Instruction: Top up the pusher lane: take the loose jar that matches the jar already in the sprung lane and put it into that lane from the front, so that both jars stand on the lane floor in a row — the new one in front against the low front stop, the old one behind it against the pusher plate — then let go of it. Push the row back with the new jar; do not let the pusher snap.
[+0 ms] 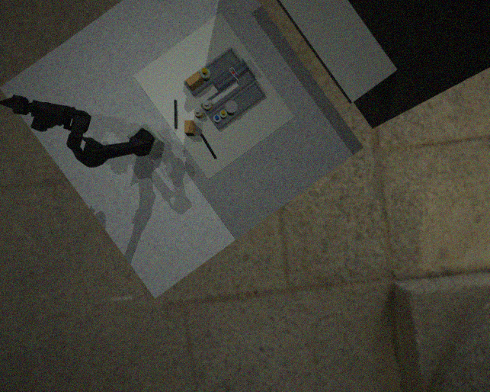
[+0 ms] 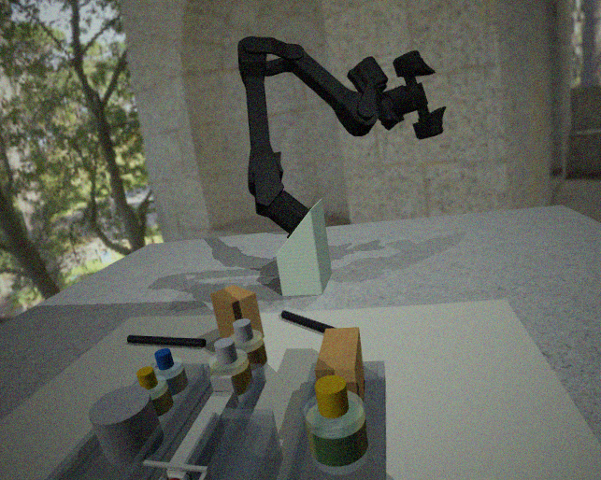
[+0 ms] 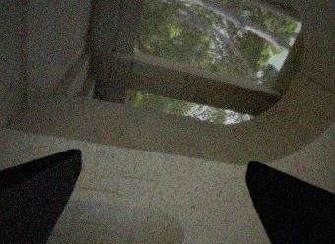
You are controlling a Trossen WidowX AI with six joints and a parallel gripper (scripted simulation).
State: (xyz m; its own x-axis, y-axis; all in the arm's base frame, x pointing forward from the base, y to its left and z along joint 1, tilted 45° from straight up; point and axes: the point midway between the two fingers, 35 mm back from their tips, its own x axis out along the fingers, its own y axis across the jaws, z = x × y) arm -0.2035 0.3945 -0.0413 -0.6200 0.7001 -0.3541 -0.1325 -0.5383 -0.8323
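My gripper tip is now 620 mm short of the orange box, 300 mm above it and 280 mm to the left of it. From my gripper tip the other things lie so: grey cylinder: 670 mm ahead, 490 mm to the right, 310 mm below; sprung lane: 740 mm ahead, 390 mm to the right, 320 mm below.
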